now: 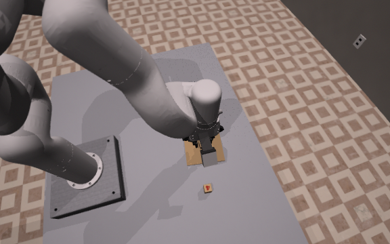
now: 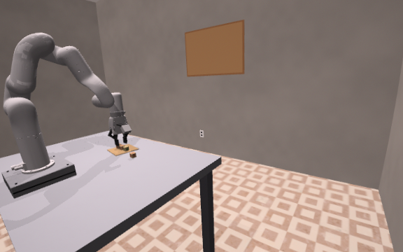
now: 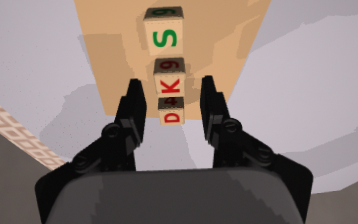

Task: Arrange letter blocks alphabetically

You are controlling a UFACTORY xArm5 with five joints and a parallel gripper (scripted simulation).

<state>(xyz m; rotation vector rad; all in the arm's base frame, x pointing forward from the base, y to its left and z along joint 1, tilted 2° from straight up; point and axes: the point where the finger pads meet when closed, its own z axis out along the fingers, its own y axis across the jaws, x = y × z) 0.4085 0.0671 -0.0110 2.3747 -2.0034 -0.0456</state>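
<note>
Right now the tan mat is 50 mm below my hand. From my hand the other things lie so: wooden letter block (40 mm to the left, 40 mm below).
</note>
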